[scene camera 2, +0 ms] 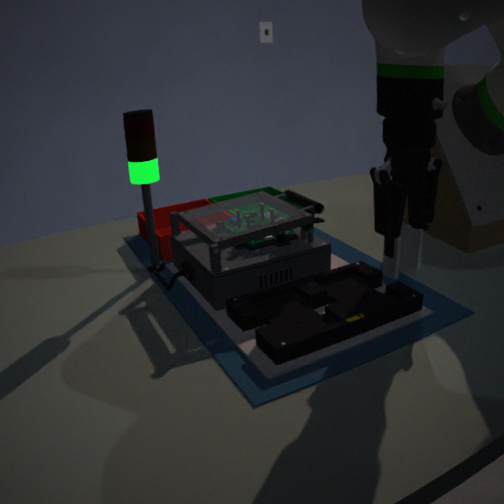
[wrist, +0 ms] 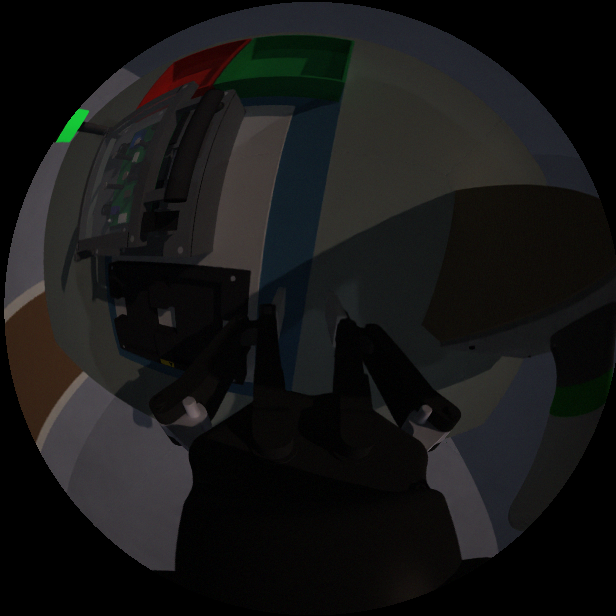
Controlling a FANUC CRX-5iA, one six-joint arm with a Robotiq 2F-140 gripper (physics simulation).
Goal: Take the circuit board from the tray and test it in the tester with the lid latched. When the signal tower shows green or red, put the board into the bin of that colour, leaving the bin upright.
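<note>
The signal tower point(scene camera 2: 143, 171) glows green; it also shows in the wrist view point(wrist: 72, 125). The circuit board point(scene camera 2: 247, 216) lies inside the tester point(scene camera 2: 250, 250) under the clear lid point(scene camera 2: 245, 220), which is down. The black tray point(scene camera 2: 325, 310) in front of the tester holds no board; it also shows in the wrist view point(wrist: 172, 316). My gripper point(scene camera 2: 401, 267) points straight down just above the tray's right end. Its fingers are apart and hold nothing, as the wrist view point(wrist: 304, 324) shows. The red bin point(scene camera 2: 167, 225) and the green bin point(scene camera 2: 250, 194) stand upright behind the tester.
Everything stands on a grey plate over a blue mat point(scene camera 2: 300, 370) on the table. The tower's pole point(scene camera 2: 150, 225) rises at the tester's left. A dark handle part point(scene camera 2: 302, 200) sticks out at the tester's back right. My arm point(scene camera 2: 450, 125) fills the right side.
</note>
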